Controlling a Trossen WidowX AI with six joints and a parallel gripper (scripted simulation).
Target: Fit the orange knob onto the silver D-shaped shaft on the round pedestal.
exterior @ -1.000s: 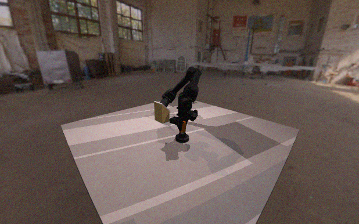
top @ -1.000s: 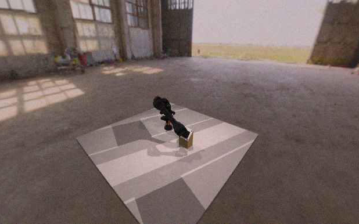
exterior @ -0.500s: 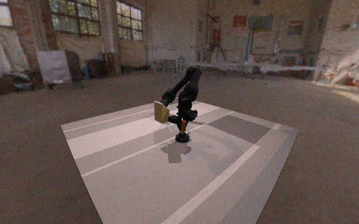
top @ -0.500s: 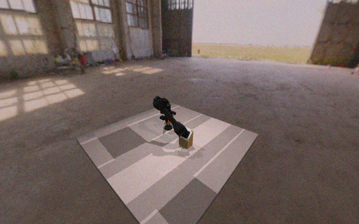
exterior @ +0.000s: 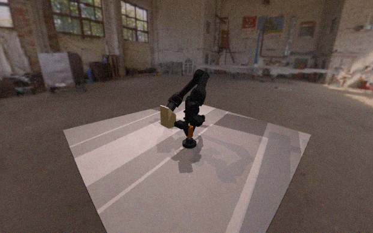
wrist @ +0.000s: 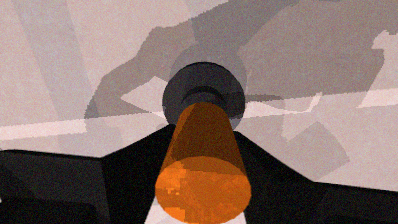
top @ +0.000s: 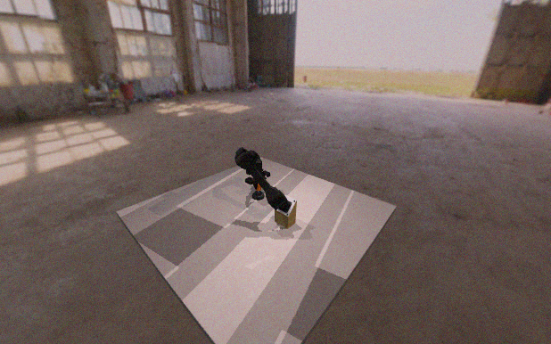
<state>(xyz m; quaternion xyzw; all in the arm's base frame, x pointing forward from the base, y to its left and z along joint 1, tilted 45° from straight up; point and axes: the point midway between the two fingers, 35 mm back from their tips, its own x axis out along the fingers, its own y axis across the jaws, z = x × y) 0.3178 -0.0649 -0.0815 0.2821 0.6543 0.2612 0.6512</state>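
Right now my gripper tip is 30 mm below the orange knob. Also, from my gripper tip: dark round pedestal: 40 mm below.
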